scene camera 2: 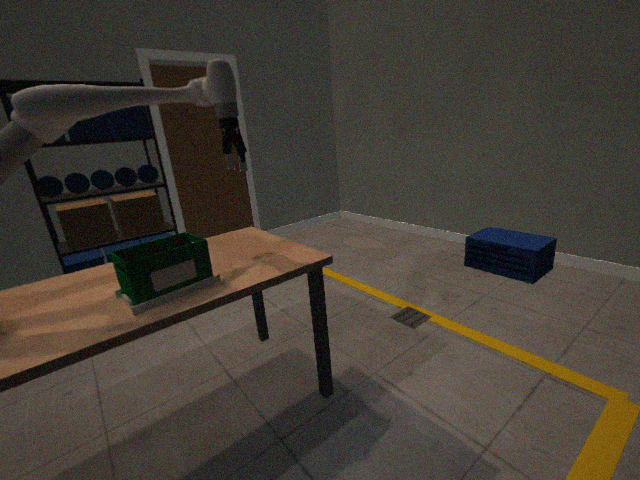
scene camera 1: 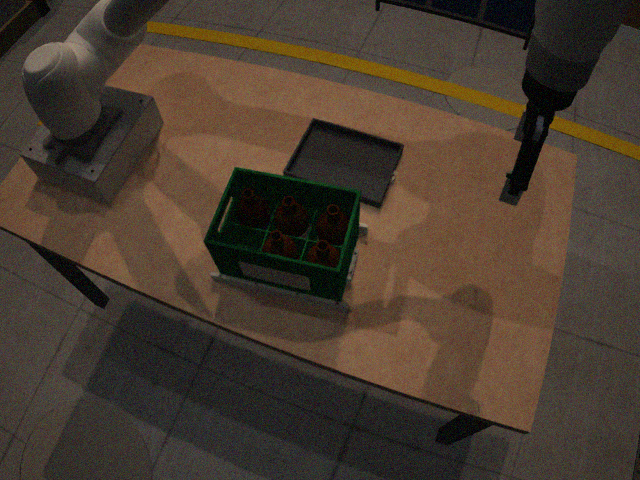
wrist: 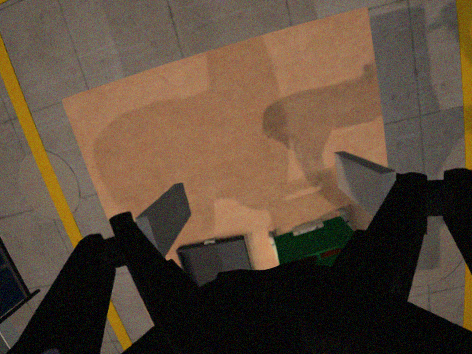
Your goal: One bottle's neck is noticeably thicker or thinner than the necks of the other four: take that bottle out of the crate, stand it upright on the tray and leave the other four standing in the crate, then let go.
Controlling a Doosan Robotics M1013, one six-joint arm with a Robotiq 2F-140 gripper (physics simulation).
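Pixels of known places: gripper, fingertip midpoint: [scene camera 2: 237, 170] [wrist: 259, 185]; arm's base at its link origin: [scene camera 1: 83, 129].
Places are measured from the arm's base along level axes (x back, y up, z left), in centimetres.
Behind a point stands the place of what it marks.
The green crate [scene camera 1: 227, 259] @[z -20.0, x -56.7, y 0.1 cm] [scene camera 2: 136, 281] @[z -20.3, x -54.6, y -0.5 cm] [wrist: 295, 247] @[z -3.5, x -78.3, y -3.3 cm] stands on the table with five brown bottles upright in it. In scene camera 1, the far row holds a left bottle [scene camera 1: 253, 210] @[z -8.1, x -57.2, y 1.4 cm], a middle bottle [scene camera 1: 291, 218] @[z -7.1, x -65.6, y 1.3 cm] and a right bottle [scene camera 1: 332, 226] @[z -6.0, x -74.3, y 1.5 cm]. The near row holds a middle bottle [scene camera 1: 279, 246] @[z -14.7, x -66.4, y 2.9 cm] and a right bottle [scene camera 1: 323, 255] @[z -13.7, x -75.4, y 3.5 cm]; its left compartment is empty. The picture is too dark and grainy to tell which neck differs. The dark tray [scene camera 1: 346, 155] @[z 21.2, x -67.4, y -10.6 cm] [wrist: 220, 259] @[z 17.4, x -74.3, y -10.6 cm] lies behind the crate, empty. My gripper [scene camera 1: 515, 162] @[z 0.7, x -104.3, y 27.6 cm] [scene camera 2: 236, 164] @[z 0.7, x -104.3, y 27.6 cm] [wrist: 259, 185] @[z 0.7, x -104.3, y 27.6 cm] is open and empty, high above the table's right end.
Light grey rails [scene camera 1: 279, 292] @[z -20.0, x -67.4, y -8.3 cm] [scene camera 2: 178, 295] @[z -20.1, x -65.8, y -10.0 cm] edge the crate's foot. The arm's base block [scene camera 1: 126, 149] @[z 0.1, x -14.1, y -3.9 cm] stands at the table's left end. A shelf rack [scene camera 2: 43, 217] and a door [scene camera 2: 206, 191] are behind the table. A blue box [scene camera 2: 509, 253] is on the floor.
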